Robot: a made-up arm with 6 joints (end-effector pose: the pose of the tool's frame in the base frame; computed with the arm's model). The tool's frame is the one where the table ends. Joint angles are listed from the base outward.
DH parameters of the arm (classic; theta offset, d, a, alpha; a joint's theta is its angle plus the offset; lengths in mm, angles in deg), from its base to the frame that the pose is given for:
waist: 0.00 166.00 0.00 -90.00
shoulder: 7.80 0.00 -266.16 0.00
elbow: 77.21 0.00 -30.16 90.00
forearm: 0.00 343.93 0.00 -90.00
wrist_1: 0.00 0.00 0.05 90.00
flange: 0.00 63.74 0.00 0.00
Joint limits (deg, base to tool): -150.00..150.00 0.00..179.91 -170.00..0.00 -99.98..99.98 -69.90..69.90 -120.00..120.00
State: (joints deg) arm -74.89 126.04 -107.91 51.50 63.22 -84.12
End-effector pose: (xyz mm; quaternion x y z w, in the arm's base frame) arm 185.3 -515.5 268.1 0.0759 0.9034 -0.0308 0.4210
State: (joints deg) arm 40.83 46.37 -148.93 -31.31 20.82 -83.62
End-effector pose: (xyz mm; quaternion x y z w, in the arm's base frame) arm -210.0 -197.1 763.3 0.0170 0.0913 -0.5884 0.8032
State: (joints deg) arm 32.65 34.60 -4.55 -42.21 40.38 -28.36
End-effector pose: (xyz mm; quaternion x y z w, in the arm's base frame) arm 148.7 62.3 178.8 -0.6509 0.6745 -0.2787 0.2090
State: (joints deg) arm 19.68 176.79 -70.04 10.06 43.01 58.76
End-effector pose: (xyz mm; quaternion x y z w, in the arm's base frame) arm 160.6 65.5 -235.0 -0.3754 -0.8053 0.2714 0.3699
